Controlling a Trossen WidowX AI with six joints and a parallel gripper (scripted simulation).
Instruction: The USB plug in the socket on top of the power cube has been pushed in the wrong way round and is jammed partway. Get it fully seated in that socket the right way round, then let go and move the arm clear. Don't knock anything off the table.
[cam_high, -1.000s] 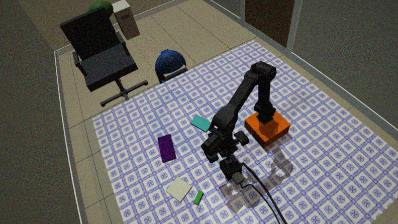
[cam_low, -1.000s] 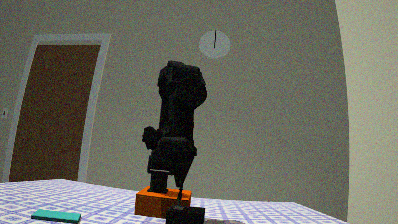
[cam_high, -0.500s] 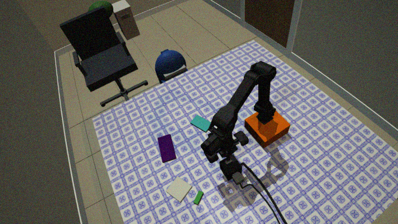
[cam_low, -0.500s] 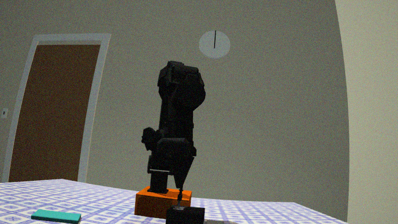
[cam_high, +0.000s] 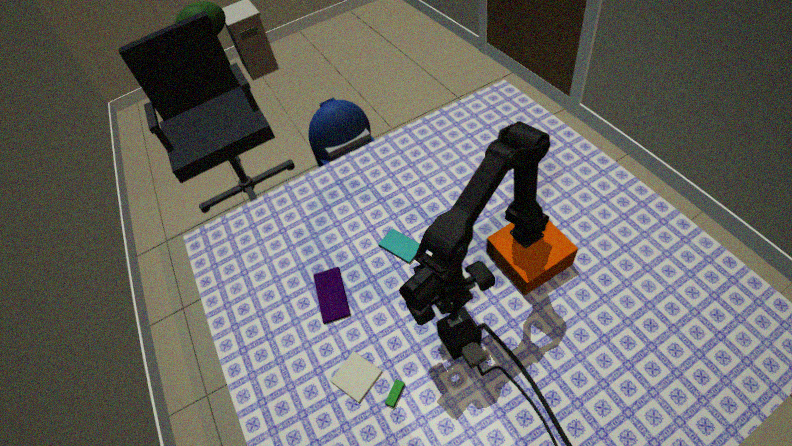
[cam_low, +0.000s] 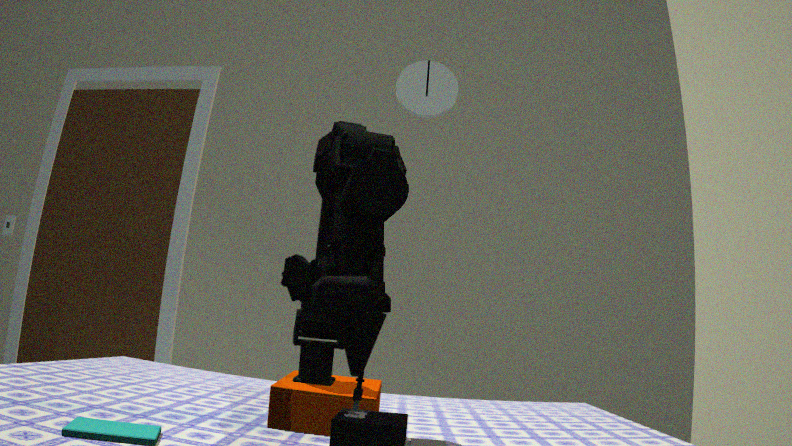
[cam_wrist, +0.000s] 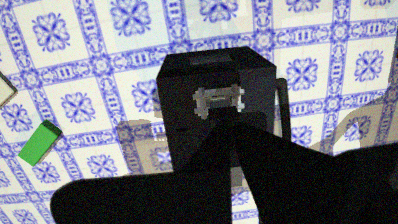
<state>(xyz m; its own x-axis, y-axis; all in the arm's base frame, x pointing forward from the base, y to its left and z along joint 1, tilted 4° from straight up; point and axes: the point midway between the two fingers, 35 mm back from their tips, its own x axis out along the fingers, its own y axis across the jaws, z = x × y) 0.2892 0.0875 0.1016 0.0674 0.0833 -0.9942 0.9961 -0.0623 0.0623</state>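
The USB plug lies 20 mm below my gripper tip. From my gripper tip the other things lie so: USB socket: 50 mm below; green block: 200 mm ahead, 110 mm below, 50 mm to the left; beige block: 260 mm ahead, 120 mm below, 40 mm to the right.
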